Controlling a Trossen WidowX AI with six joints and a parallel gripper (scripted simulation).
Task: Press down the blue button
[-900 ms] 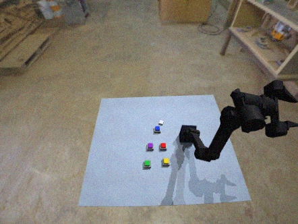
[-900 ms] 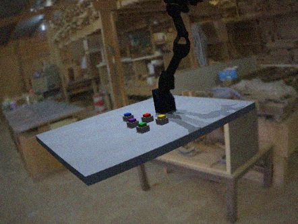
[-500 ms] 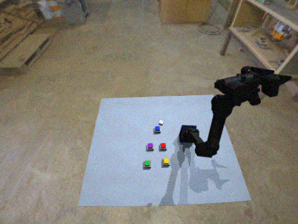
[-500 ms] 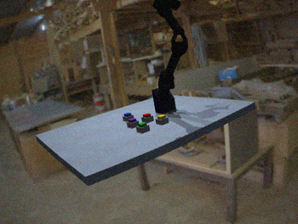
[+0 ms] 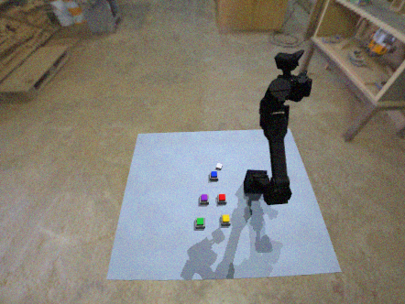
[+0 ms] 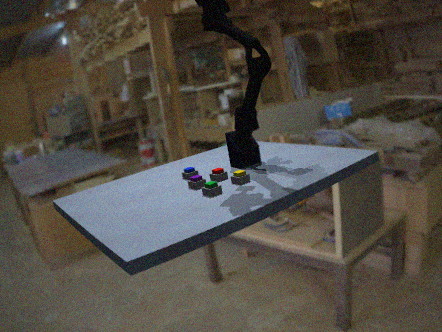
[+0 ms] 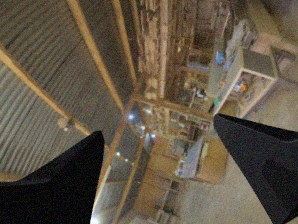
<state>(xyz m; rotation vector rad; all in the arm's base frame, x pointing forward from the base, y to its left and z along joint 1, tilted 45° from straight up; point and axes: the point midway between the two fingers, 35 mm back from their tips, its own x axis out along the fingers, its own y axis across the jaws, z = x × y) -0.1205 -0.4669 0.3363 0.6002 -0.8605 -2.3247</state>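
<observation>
Right now my gripper tip is 290 mm short of the blue button, 30 mm to the right of it and 670 mm above it. From my gripper tip the other things lie so: white block (250 mm ahead, 40 mm to the right, 690 mm below); yellow button (250 mm ahead, 290 mm to the left, 670 mm below); red button (260 mm ahead, 180 mm to the left, 670 mm below).
</observation>
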